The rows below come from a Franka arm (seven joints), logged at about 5 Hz.
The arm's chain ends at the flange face. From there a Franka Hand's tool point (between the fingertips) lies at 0.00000 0.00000 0.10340 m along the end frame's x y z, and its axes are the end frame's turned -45 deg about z.
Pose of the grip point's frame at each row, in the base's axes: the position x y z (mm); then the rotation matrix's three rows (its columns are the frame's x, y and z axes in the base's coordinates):
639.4 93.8 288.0; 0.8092 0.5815 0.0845; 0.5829 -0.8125 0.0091; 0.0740 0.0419 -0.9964
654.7 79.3 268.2; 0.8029 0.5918 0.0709; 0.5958 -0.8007 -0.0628; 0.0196 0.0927 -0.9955
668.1 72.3 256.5; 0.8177 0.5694 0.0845; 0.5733 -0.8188 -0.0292; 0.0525 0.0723 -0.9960
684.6 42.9 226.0; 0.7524 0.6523 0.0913; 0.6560 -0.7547 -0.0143; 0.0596 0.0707 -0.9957
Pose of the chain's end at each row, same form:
630.7 92.9 391.0; 0.9834 -0.1610 0.0845; -0.1624 -0.9867 0.0091; 0.0820 -0.0227 -0.9964
647.4 85.8 371.1; 0.9862 -0.1493 0.0709; -0.1449 -0.9875 -0.0628; 0.0794 0.0517 -0.9955
659.4 75.3 359.5; 0.9808 -0.1756 0.0845; -0.1736 -0.9844 -0.0292; 0.0882 0.0140 -0.9960
675.2 44.4 329.0; 0.9933 -0.0708 0.0913; -0.0698 -0.9975 -0.0143; 0.0921 0.0078 -0.9957

